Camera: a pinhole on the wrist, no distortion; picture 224 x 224 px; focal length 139.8 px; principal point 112.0 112.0 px. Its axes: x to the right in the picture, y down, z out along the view. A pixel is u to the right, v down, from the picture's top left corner.
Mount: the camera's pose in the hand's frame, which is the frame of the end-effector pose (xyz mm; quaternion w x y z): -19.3 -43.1 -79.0 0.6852 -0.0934 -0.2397 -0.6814
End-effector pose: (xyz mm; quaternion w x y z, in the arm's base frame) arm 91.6 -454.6 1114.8 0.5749 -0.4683 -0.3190 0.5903
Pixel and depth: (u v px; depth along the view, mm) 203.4 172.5 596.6
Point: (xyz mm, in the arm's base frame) -473.1 -238.2 1431.6
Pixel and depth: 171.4 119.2 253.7
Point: -83.3 -481.1 1216.3
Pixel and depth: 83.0 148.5 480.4
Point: -301.9 -429.0 978.6
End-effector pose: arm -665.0 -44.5 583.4 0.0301 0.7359 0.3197 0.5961
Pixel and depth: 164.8 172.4 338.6
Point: -387.7 78.7 541.7
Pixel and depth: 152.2 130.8 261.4
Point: -494.3 -10.1 498.7
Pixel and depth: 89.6 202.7 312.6
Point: -399.8 -36.5 690.5
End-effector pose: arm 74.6 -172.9 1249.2 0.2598 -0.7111 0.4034 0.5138
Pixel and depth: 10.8 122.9 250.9
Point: -159.1 -238.9 1279.8
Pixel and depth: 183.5 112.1 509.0
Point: -159.5 268.5 1209.9
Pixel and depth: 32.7 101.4 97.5
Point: 37.1 -203.0 1299.7
